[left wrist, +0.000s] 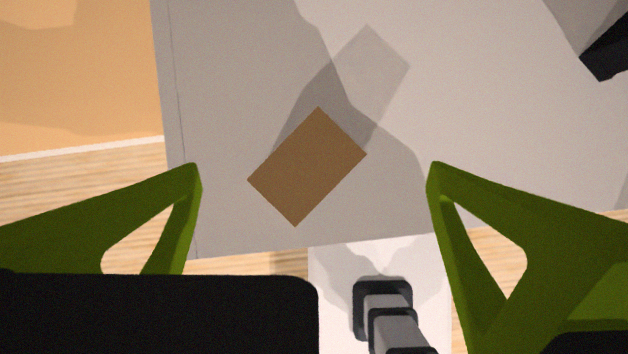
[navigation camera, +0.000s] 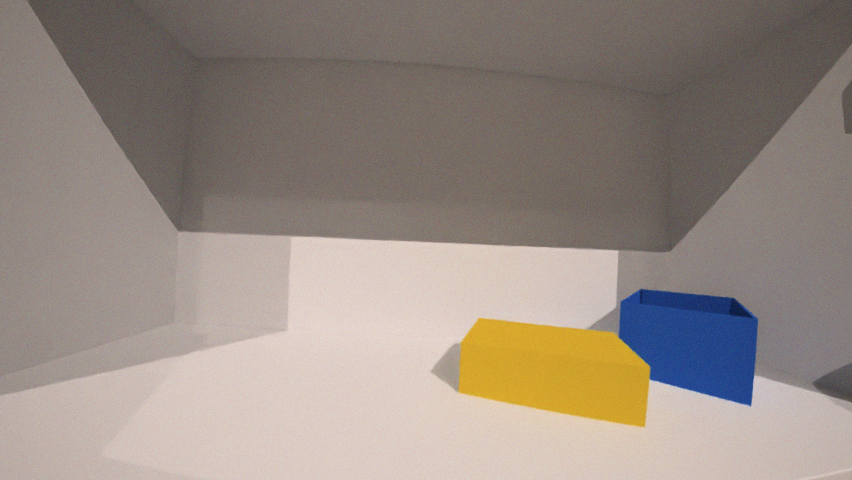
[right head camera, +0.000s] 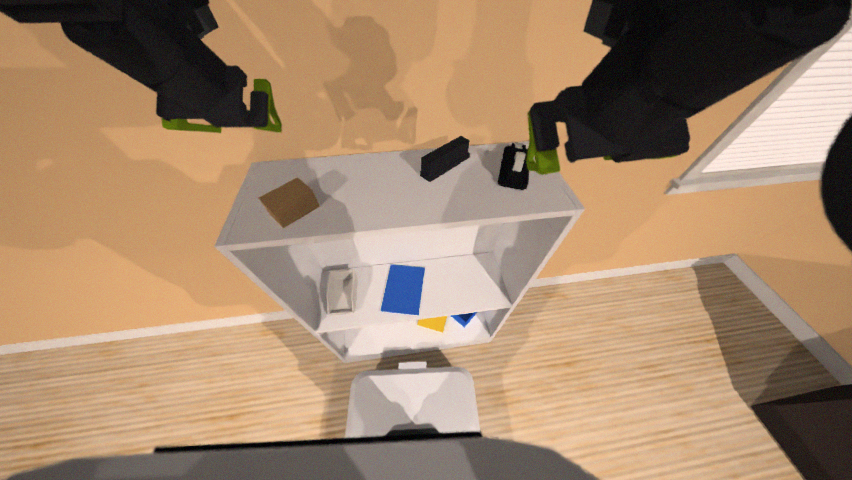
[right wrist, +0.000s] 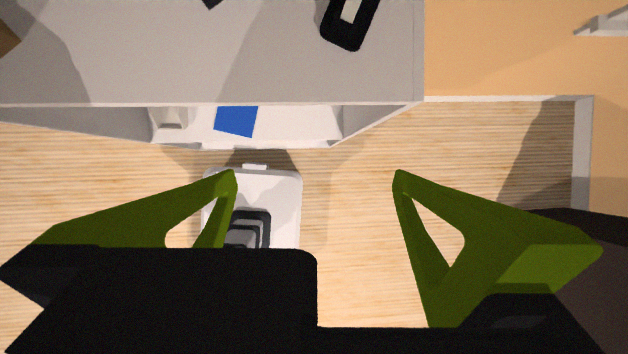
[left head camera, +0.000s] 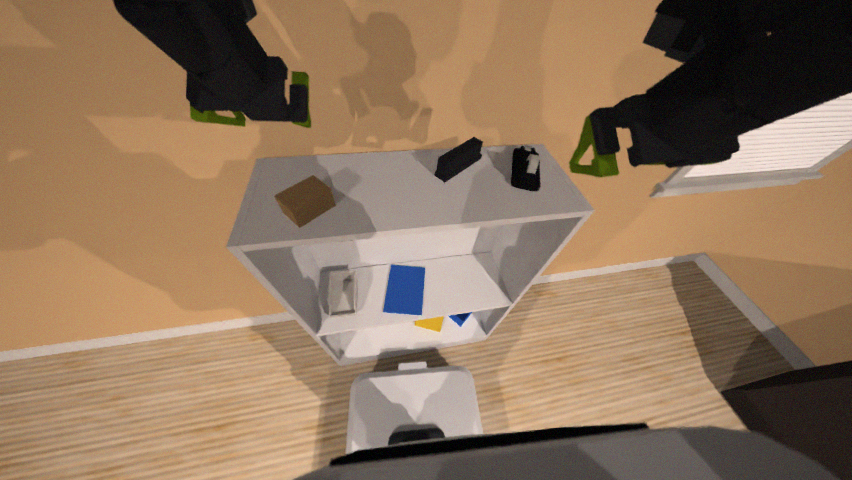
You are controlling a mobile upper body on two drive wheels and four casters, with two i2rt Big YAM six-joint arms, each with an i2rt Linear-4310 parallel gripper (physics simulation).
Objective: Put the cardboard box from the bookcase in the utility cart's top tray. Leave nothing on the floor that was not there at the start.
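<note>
The left wrist view shows my left gripper, and the right wrist view shows my right gripper. In the left head camera view I see my right gripper, while the right head camera view has my left gripper in it. A brown cardboard box, a grey holder, a yellow box and a blue book are in the pictures too.
</note>
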